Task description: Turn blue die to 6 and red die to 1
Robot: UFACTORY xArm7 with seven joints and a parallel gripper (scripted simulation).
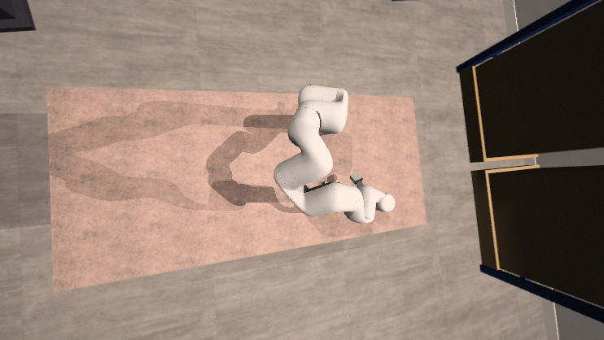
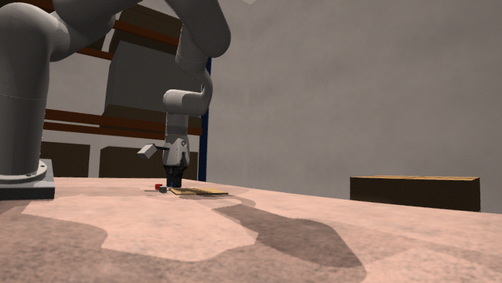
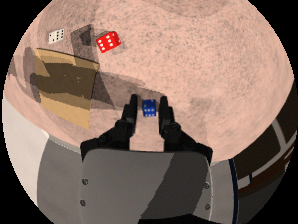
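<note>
Now: the blue die 1 cm below my hand. From my hand the other things lie so: tan mat: 2 cm behind, 15 cm to the right, 2 cm below; red die: 8 cm behind, 4 cm to the right, 1 cm below; white die: 11 cm behind, 12 cm to the right, 1 cm below.
</note>
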